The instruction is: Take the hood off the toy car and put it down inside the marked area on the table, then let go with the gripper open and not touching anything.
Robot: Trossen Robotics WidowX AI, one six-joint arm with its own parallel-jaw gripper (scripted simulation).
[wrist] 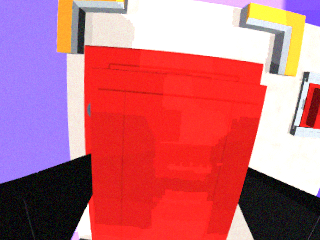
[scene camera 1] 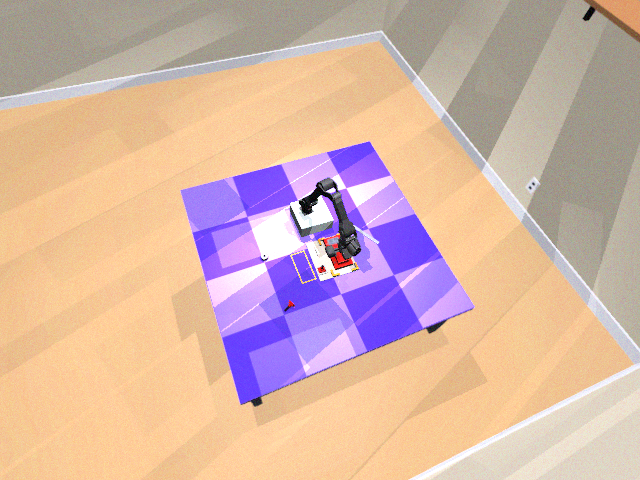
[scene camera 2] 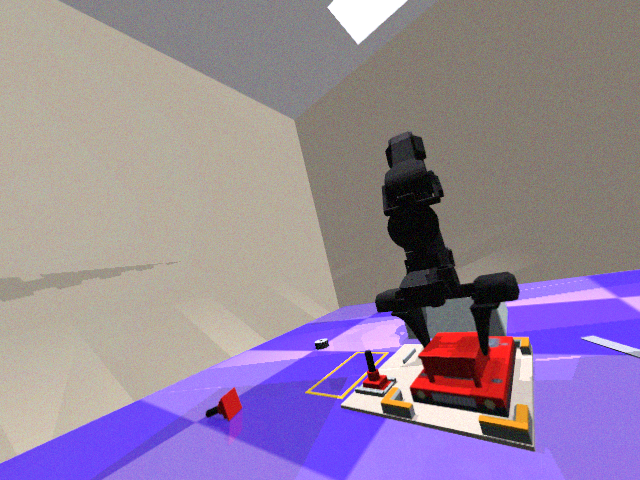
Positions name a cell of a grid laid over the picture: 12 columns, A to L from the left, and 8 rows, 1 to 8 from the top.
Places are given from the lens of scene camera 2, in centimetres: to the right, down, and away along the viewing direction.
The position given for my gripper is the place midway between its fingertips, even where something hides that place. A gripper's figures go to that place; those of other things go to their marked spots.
my gripper (scene camera 2: I6): 20, 16, 35
red hood (scene camera 2: I6): 18, 15, 31
toy car (scene camera 2: J7): 20, 18, 28
